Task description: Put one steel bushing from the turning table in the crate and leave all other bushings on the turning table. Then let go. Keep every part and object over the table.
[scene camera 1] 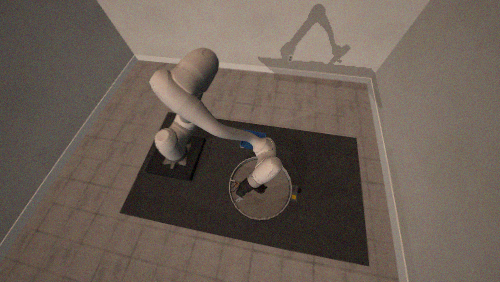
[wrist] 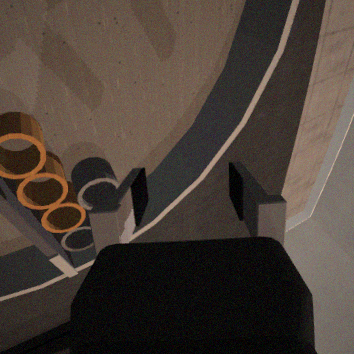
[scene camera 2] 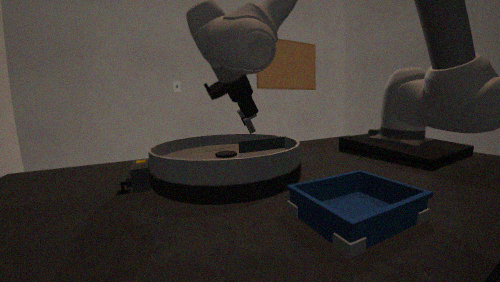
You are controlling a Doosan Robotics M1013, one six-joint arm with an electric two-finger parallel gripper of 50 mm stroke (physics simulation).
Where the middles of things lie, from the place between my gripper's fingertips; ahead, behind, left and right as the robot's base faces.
Scene:
Right now my hand is 7 cm short of the blue crate (scene camera 2: 353, 211), 46 cm to the right of it and 9 cm above it.

